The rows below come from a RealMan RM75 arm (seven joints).
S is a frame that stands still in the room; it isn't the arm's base.
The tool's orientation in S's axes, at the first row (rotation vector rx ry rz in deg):
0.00 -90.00 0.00
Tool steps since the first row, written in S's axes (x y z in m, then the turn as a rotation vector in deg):
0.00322 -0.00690 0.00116 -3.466 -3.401 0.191
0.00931 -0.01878 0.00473 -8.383 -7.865 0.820
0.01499 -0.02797 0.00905 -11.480 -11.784 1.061
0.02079 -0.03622 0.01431 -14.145 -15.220 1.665
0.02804 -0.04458 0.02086 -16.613 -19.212 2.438
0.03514 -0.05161 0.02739 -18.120 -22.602 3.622
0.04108 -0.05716 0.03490 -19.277 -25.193 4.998
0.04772 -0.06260 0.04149 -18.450 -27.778 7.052
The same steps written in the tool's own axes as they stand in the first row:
0.00116 -0.00690 -0.00322 0.191 -3.401 3.466
0.00473 -0.01878 -0.00931 0.820 -7.865 8.383
0.00905 -0.02797 -0.01499 1.061 -11.784 11.480
0.01431 -0.03622 -0.02079 1.665 -15.220 14.145
0.02086 -0.04458 -0.02804 2.438 -19.212 16.613
0.02739 -0.05161 -0.03514 3.622 -22.602 18.120
0.03490 -0.05716 -0.04108 4.998 -25.193 19.277
0.04149 -0.06260 -0.04772 7.052 -27.778 18.450

